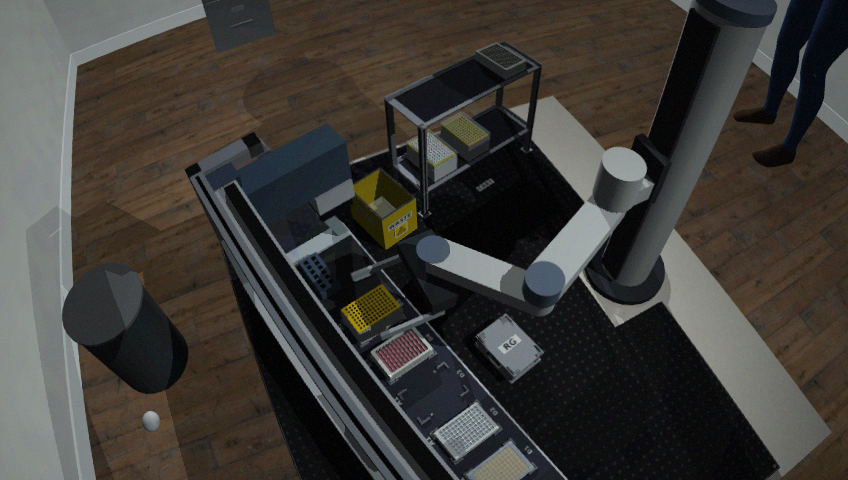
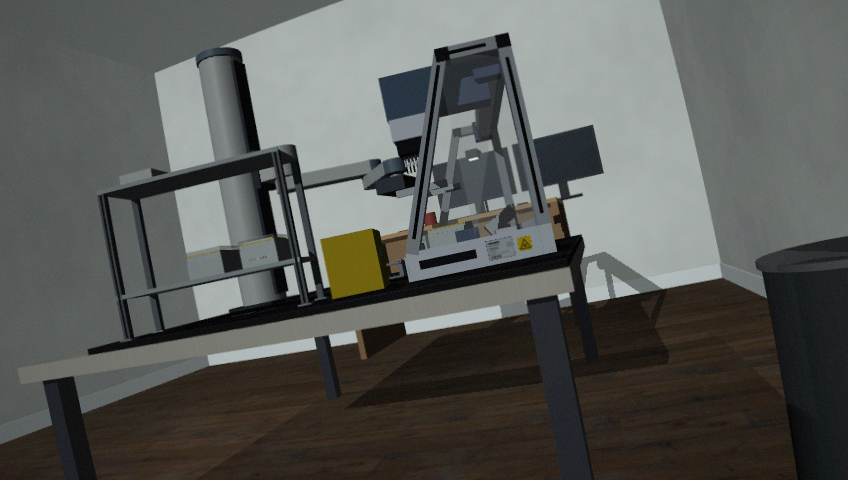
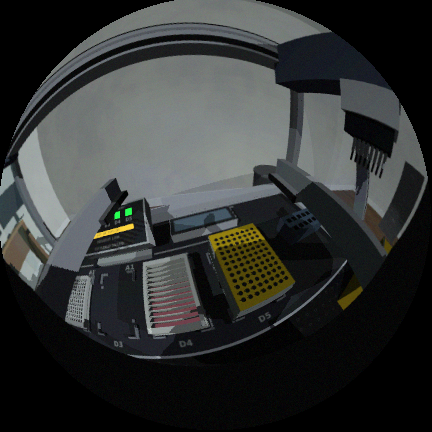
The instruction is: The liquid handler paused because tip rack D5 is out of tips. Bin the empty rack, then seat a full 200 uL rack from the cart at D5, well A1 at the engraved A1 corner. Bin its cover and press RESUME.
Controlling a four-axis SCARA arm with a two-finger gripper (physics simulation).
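Pixels of known places: gripper, between the fingertips: [image 1: 365, 306] [image 2: 454, 184] [image 3: 194, 171]; arm's base, origin of its link: [image 1: 624, 268].
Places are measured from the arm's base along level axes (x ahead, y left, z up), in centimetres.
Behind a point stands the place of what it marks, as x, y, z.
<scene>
A yellow-topped rack [image 1: 371, 309] @[72.2, -13.2, 13.1] [image 3: 252, 267] @[70.7, -13.8, 13.1] with dark holes sits at D5. My gripper [image 1: 358, 308] @[74.4, -8.0, 24.7] [image 3: 194, 171] @[74.4, -8.0, 24.7] is open and empty, its fingers spread wide above the deck around D5. On the cart's [image 1: 423, 172] @[44.4, -42.2, 20.1] [image 2: 285, 226] @[46.8, -58.0, 19.0] lower shelf stand a white-topped rack [image 1: 439, 157] @[37.1, -47.0, 18.3] and a yellow-topped rack [image 1: 465, 130] @[25.1, -53.8, 18.3]. A grey rack [image 1: 501, 58] @[12.2, -57.0, 39.1] is on the top shelf. The yellow waste bin [image 1: 401, 223] @[53.6, -37.6, 8.3] [image 2: 354, 264] @[58.7, -52.8, 7.8] holds a pale piece [image 1: 382, 206] @[55.0, -48.8, 4.4]. The status panel [image 3: 127, 237] @[79.3, 7.4, 12.3] shows green lights and a yellow bar; RESUME is not readable. The A1 mark at D5 is hidden.
A pink-filled plate [image 1: 403, 355] @[69.6, -0.7, 8.6] [image 3: 172, 300] @[68.6, -1.9, 8.6] sits at D4 beside the rack. A blue block [image 1: 316, 273] @[80.8, -30.8, 10.6] [image 3: 300, 220] @[79.7, -29.4, 10.6] stands on D5's other side. The pipette head [image 1: 291, 172] @[79.7, -28.4, 50.4] [image 3: 370, 150] @[72.2, -33.7, 30.3] hangs near the bin. A grey block marked RG [image 1: 508, 347] @[45.3, 7.8, 6.2] lies before the deck.
</scene>
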